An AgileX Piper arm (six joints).
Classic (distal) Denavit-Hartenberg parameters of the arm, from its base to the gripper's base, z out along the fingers. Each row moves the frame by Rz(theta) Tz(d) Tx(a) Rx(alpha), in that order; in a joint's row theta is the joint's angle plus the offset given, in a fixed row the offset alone. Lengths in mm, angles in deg.
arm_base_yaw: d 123; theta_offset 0; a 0; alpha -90
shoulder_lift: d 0; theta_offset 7.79; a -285; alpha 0
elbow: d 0; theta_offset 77.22; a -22; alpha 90
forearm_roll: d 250.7; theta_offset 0; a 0; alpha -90
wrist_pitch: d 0; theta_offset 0; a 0; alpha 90
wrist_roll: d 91; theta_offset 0; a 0; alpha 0
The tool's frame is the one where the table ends.
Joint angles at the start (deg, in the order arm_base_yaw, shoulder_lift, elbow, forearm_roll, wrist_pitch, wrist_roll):
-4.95 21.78 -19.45 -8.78 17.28 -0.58
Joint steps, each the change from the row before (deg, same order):
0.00 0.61 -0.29 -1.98 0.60 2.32
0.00 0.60 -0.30 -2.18 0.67 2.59
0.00 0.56 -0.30 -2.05 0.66 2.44
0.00 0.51 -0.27 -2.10 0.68 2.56
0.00 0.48 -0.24 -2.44 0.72 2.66
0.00 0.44 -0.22 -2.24 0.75 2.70
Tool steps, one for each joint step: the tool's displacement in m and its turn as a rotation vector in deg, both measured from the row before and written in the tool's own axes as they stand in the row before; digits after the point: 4 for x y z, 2 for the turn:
-0.0002 -0.0011 0.0013 0.56 0.91 0.42
-0.0002 -0.0012 0.0013 0.67 0.93 0.50
-0.0003 -0.0012 0.0011 0.69 0.85 0.48
-0.0002 -0.0013 0.0010 0.76 0.81 0.56
-0.0001 -0.0015 0.0010 0.94 0.79 0.34
0.0000 -0.0015 0.0009 0.93 0.76 0.58

